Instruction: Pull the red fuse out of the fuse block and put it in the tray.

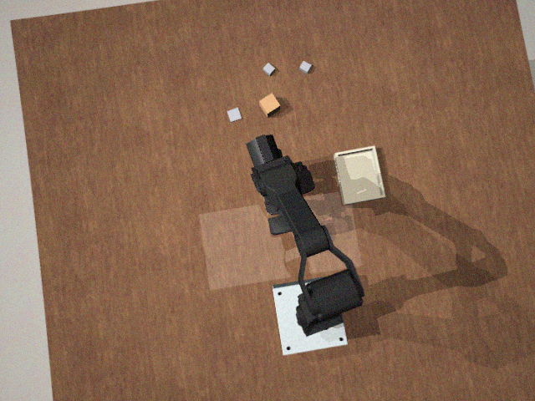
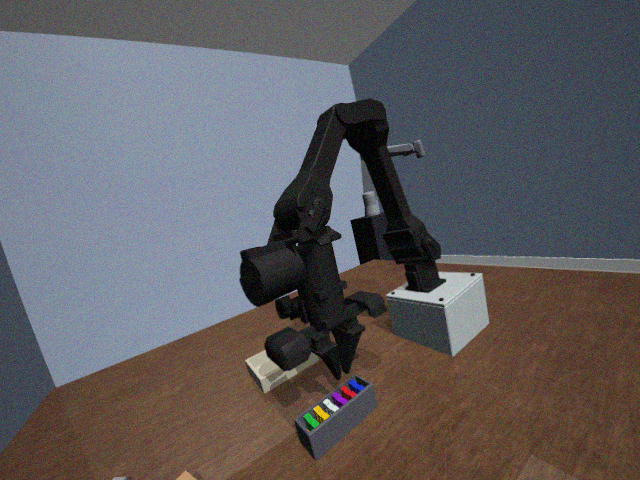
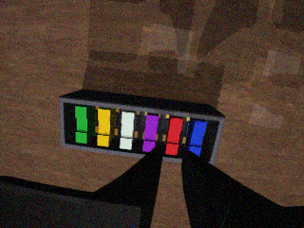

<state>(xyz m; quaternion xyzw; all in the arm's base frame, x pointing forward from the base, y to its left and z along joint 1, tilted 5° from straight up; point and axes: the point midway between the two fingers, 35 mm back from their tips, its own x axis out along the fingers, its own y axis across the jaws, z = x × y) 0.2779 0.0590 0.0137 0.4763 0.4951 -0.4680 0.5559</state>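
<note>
Now: the red fuse 4 cm below my gripper tip. The rest, counted from my gripper tip: tray (22 cm to the right, 7 cm below, 3 cm ahead).
</note>
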